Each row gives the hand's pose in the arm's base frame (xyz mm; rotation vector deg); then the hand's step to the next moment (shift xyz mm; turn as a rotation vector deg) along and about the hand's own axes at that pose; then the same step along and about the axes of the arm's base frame.
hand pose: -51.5 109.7 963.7 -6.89 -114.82 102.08
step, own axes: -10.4 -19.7 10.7 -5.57 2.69 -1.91
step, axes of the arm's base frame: 9.7 -16.7 15.4 5.10 0.20 -3.99
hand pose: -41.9 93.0 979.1 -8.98 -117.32 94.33
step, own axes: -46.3 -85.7 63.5 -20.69 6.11 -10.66
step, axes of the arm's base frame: 30.3 -96.5 57.4 21.38 2.89 -10.66
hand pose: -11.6 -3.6 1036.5 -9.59 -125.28 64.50
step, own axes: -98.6 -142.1 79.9 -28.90 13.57 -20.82
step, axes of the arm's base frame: 52.7 -181.2 26.5 32.58 11.19 -16.31
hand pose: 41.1 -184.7 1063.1 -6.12 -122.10 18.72
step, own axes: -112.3 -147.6 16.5 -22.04 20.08 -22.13
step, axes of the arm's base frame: 55.5 -167.6 -59.2 29.57 19.07 -11.86
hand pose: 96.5 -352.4 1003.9 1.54 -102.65 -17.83
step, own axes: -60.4 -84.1 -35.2 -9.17 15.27 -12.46
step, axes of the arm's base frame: 36.1 -76.8 -69.0 16.44 13.96 -2.70
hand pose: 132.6 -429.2 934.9 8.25 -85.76 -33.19
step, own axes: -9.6 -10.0 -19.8 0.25 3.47 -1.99
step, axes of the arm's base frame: 16.6 -9.4 -14.8 2.85 2.35 1.55
